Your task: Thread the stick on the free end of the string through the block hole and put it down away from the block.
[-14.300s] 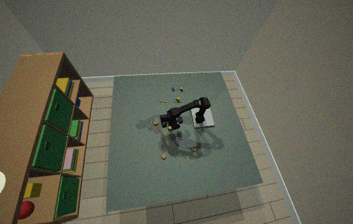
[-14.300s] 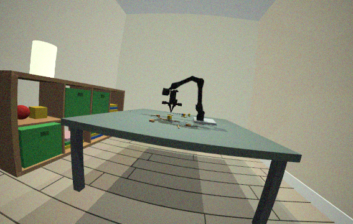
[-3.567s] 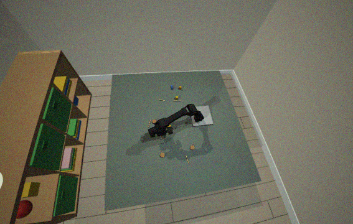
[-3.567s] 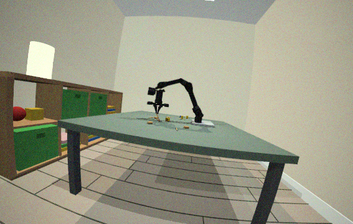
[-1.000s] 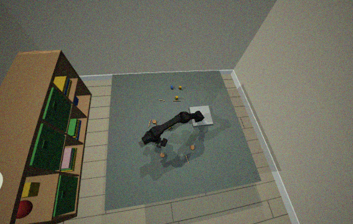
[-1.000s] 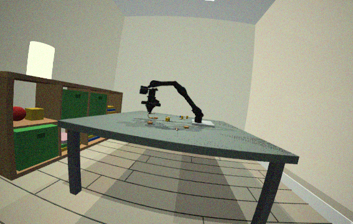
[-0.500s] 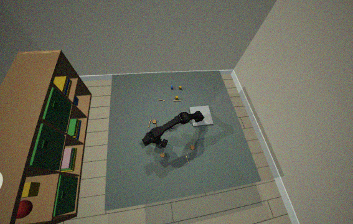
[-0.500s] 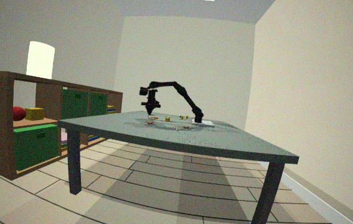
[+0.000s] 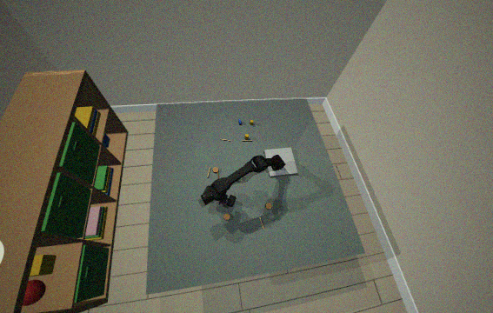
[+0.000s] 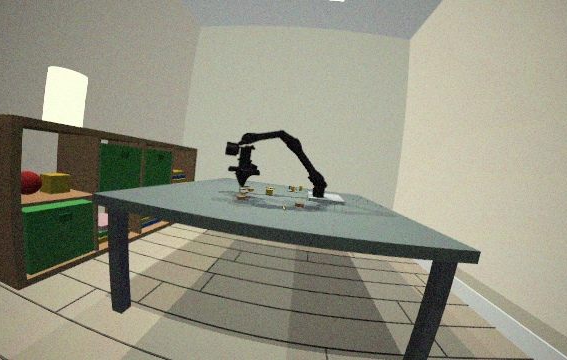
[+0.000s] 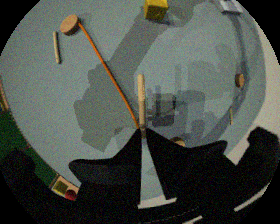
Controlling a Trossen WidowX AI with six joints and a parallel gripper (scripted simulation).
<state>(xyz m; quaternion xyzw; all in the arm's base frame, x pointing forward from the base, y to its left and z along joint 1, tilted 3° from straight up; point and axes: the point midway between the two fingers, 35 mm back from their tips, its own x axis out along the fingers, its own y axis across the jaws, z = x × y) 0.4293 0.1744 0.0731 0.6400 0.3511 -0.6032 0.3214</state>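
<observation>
My gripper tip is now 14 cm to the left of the yellow block, 13 cm past it and 3 cm above it. The rest, counted from my gripper tip: round wooden button (22 cm to the right, 4 cm below, 1 cm behind).
</observation>
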